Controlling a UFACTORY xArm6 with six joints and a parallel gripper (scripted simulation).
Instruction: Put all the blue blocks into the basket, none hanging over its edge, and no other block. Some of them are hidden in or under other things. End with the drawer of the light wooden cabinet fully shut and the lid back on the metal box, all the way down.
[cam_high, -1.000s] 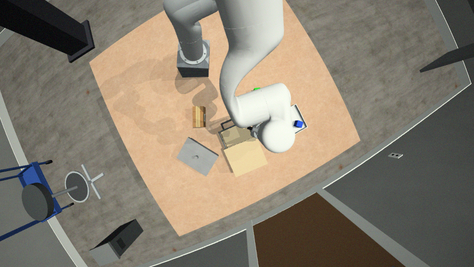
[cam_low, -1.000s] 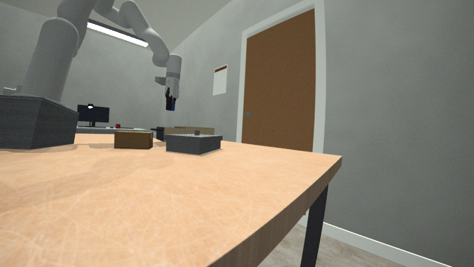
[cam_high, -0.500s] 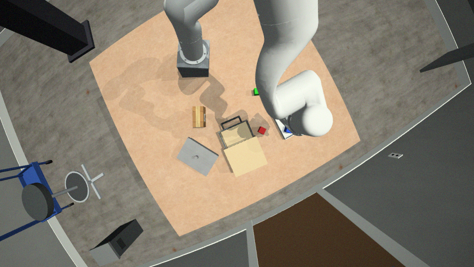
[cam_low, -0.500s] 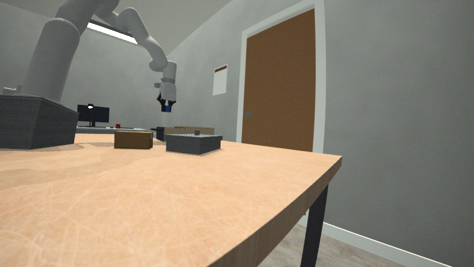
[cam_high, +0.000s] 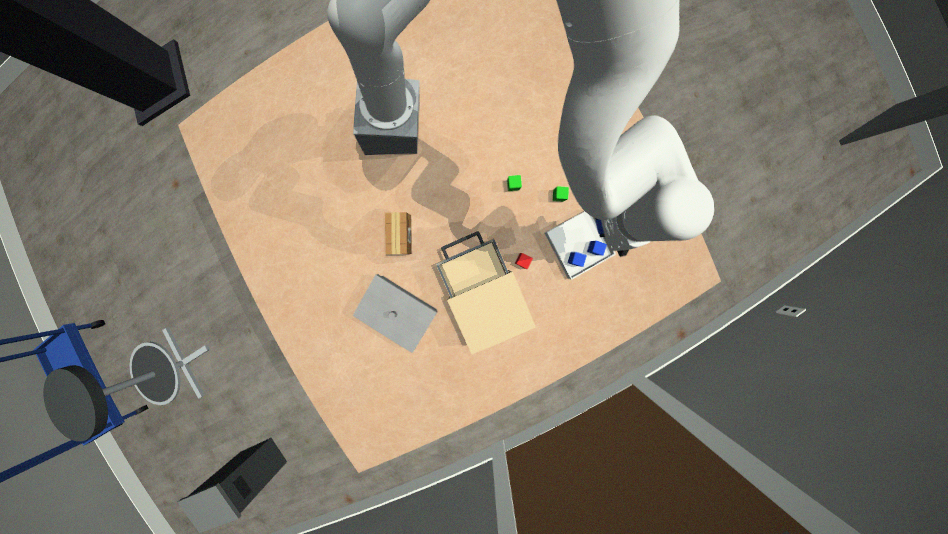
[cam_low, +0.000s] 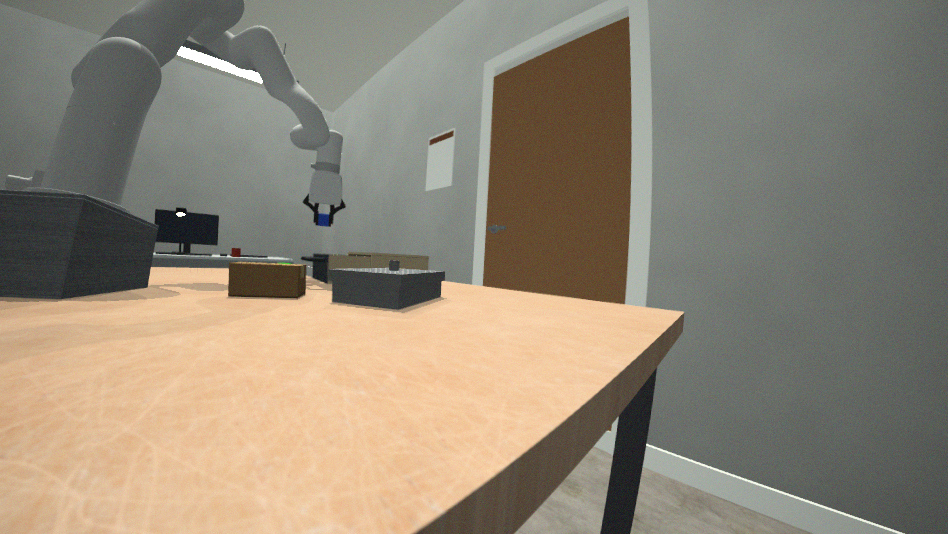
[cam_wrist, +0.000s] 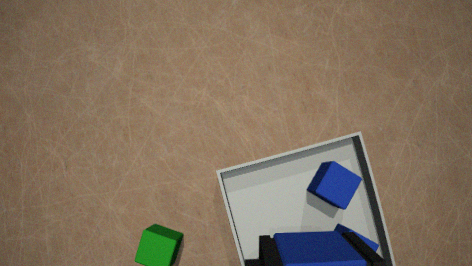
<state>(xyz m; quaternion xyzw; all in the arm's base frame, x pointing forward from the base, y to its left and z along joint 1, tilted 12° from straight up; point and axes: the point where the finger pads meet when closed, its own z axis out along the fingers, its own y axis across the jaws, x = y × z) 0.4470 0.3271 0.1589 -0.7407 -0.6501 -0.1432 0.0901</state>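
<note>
Now: the white basket 3 cm ahead of my hand, 1 cm to the right of it and 18 cm below it. Also, from my hand: light wooden cabinet 5 cm ahead, 30 cm to the right, 15 cm below; then small brown box 17 cm behind, 45 cm to the right, 15 cm below; then red block 2 cm ahead, 17 cm to the right, 17 cm below.
</note>
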